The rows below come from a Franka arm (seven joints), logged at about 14 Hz.
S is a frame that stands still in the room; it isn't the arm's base.
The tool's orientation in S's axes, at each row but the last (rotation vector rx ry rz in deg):
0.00, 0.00, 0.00
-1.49, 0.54, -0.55
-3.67, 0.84, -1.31
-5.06, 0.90, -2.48
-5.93, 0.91, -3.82
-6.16, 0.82, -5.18
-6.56, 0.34, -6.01
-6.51, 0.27, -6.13
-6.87, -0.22, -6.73
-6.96, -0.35, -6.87
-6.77, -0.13, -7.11
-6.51, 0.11, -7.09
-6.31, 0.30, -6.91
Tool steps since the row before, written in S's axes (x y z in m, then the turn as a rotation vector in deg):
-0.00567, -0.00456, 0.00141, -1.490, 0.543, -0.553
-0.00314, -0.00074, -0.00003, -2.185, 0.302, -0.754
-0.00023, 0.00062, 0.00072, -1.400, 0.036, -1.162
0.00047, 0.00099, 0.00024, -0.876, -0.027, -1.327
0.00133, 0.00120, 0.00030, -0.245, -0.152, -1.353
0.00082, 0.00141, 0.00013, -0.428, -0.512, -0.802
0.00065, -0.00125, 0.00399, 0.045, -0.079, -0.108
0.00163, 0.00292, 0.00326, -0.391, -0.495, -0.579
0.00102, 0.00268, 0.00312, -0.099, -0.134, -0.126
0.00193, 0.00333, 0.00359, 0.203, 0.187, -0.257
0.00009, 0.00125, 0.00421, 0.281, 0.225, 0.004
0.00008, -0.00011, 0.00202, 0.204, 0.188, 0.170
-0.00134, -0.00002, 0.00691, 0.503, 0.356, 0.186
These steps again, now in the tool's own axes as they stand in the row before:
-0.00567, -0.00456, 0.00141, -1.490, 0.543, -0.553
-0.00313, -0.00077, -0.00008, -2.181, 0.301, -0.767
-0.00025, 0.00057, 0.00075, -1.384, 0.079, -1.179
0.00042, 0.00098, 0.00033, -0.856, 0.053, -1.339
0.00124, 0.00125, 0.00045, -0.217, -0.027, -1.366
0.00069, 0.00146, 0.00030, -0.372, -0.459, -0.860
0.00078, -0.00162, 0.00383, 0.053, -0.061, -0.116
0.00131, 0.00269, 0.00359, -0.337, -0.465, -0.635
0.00073, 0.00239, 0.00342, -0.084, -0.129, -0.141
0.00157, 0.00308, 0.00397, 0.176, 0.240, -0.232
-0.00002, 0.00075, 0.00433, 0.251, 0.256, 0.032
0.00010, -0.00033, 0.00200, 0.180, 0.191, 0.192
-0.00132, -0.00094, 0.00685, 0.457, 0.391, 0.230

